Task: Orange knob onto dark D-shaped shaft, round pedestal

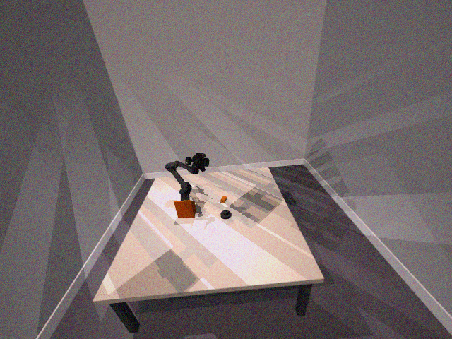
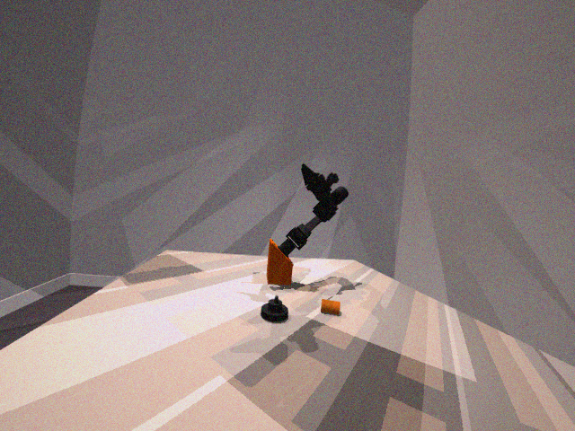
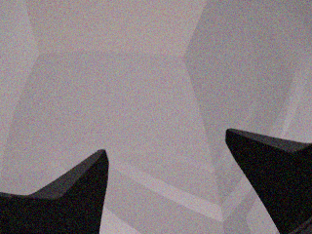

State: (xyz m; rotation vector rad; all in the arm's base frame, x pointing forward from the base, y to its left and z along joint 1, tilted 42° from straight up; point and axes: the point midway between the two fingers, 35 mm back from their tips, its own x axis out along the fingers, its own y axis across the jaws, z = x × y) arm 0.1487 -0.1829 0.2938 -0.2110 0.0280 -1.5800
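The orange knob is 170 mm ahead of my gripper tip, 120 mm to the left of it and 490 mm below it. From my gripper tip the other things lie so: pedestal: 200 mm ahead, 70 mm to the right, 480 mm below.
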